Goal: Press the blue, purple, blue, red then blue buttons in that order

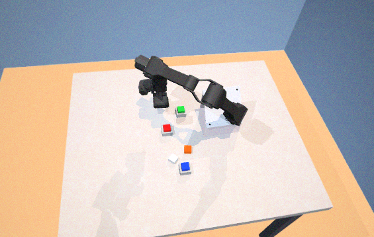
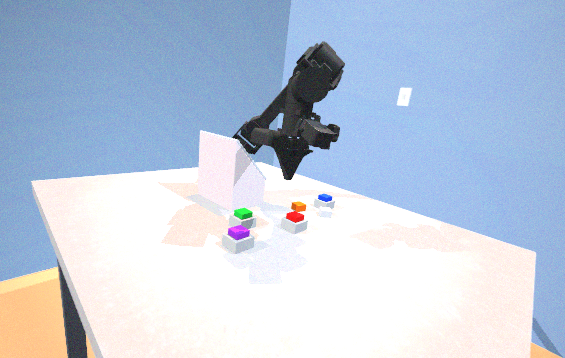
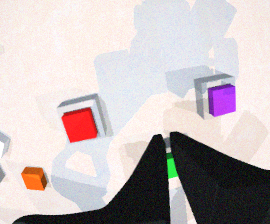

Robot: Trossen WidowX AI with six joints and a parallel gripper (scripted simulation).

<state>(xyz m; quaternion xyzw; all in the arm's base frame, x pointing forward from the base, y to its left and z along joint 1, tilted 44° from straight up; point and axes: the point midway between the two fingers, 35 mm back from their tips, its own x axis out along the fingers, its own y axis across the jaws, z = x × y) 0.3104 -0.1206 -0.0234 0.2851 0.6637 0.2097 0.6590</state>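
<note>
Now: gripper tip 4 cm past the purple button, 9 cm to the left of it and 11 cm above it. Round my gripper tip: green button 11 cm behind, 2 cm to the right, 11 cm below; red button 2 cm behind, 8 cm to the left, 11 cm below; orange block 9 cm behind, 19 cm to the left, 13 cm below.
</note>
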